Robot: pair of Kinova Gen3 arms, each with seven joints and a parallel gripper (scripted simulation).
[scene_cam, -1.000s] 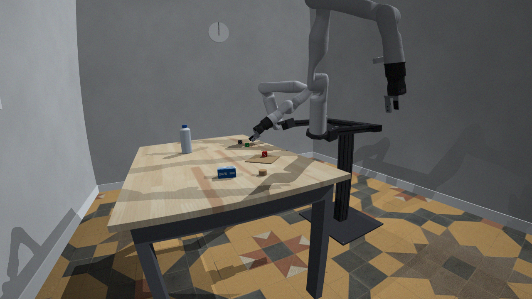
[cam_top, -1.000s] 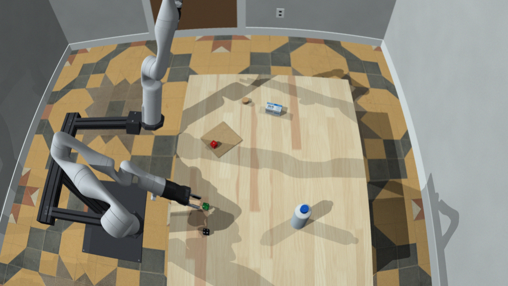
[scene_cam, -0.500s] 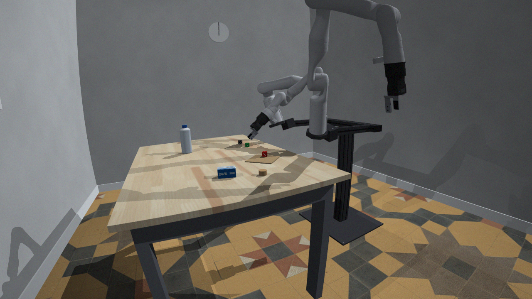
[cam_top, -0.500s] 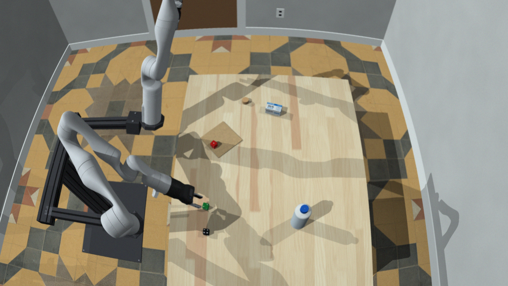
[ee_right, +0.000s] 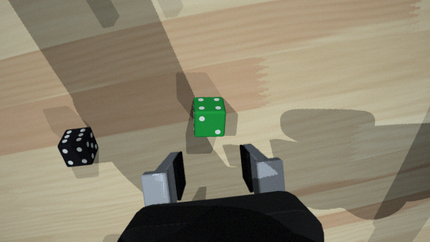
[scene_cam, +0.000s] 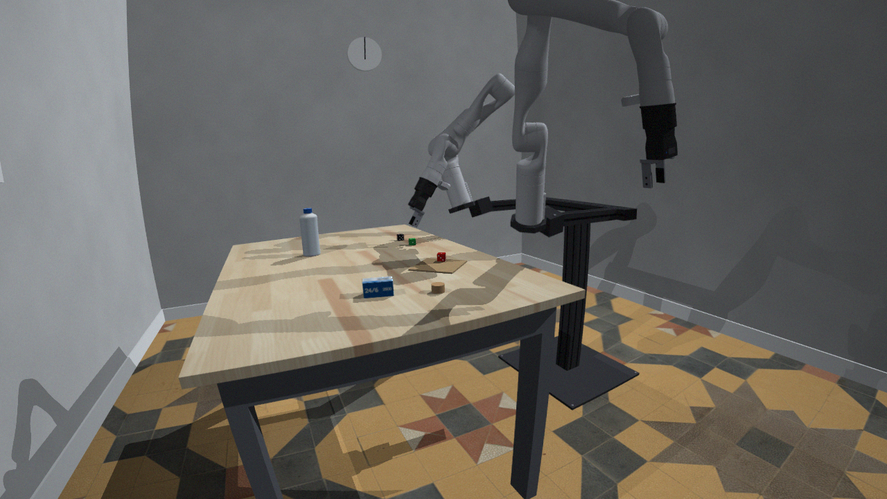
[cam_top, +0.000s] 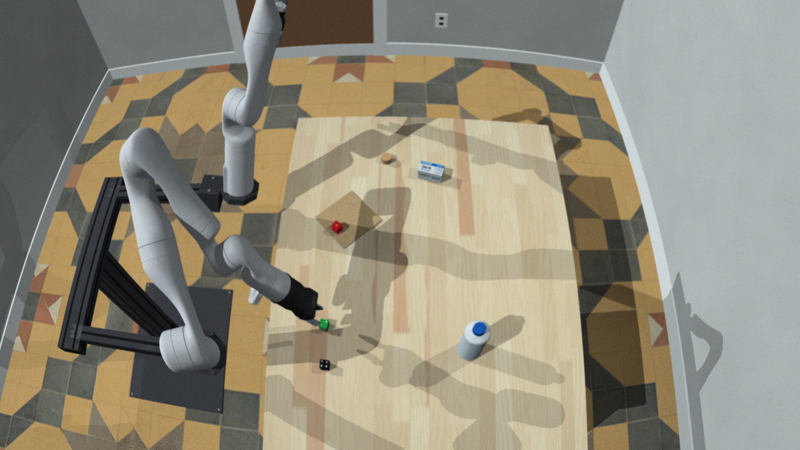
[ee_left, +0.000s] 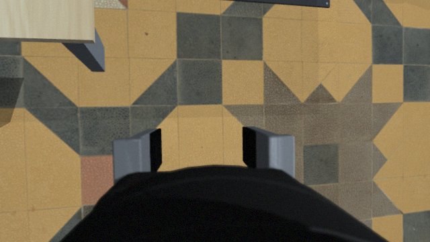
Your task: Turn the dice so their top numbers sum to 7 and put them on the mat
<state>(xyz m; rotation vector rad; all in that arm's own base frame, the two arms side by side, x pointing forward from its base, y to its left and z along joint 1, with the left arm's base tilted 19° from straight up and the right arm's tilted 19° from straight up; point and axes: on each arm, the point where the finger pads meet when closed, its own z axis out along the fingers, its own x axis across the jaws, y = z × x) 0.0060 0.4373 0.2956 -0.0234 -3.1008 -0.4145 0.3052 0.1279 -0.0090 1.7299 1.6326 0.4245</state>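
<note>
My right gripper is now 10 mm short of the green die and 80 mm above it. Also, from my right hand: red die: 20 mm ahead, 300 mm to the left, 80 mm below; brown square mat: 40 mm ahead, 340 mm to the left, 90 mm below; black die: 30 mm ahead, 120 mm to the right, 80 mm below.
</note>
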